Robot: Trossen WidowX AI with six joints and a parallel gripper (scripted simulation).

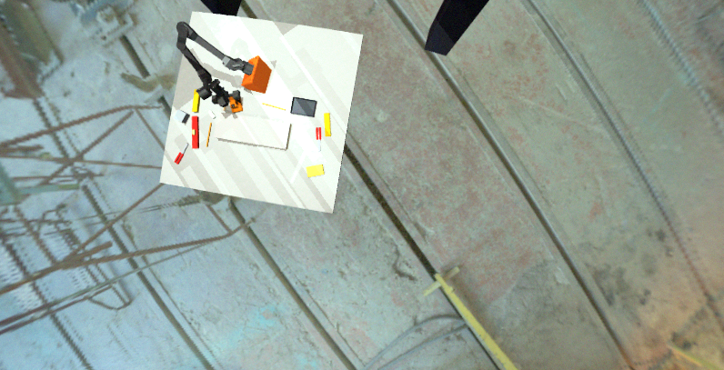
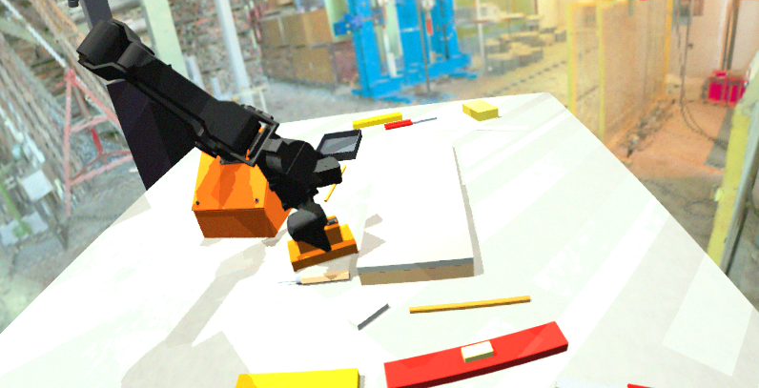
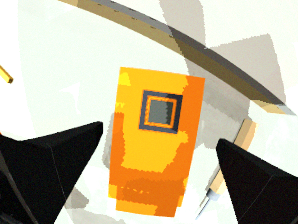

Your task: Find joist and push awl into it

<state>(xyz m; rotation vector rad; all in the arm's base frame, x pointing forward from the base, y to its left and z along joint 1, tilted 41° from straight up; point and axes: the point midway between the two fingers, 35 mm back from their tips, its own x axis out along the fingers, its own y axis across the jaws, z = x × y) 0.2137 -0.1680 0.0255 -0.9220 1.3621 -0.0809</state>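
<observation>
My gripper tip is 10 mm to the right of the stud finder and 10 mm below it. From my gripper tip the other things lie so: white block (110 mm ahead, 160 mm to the right, 30 mm below); awl (10 mm behind, 90 mm to the right, 30 mm below); red level (260 mm ahead, 240 mm to the right, 20 mm below).
</observation>
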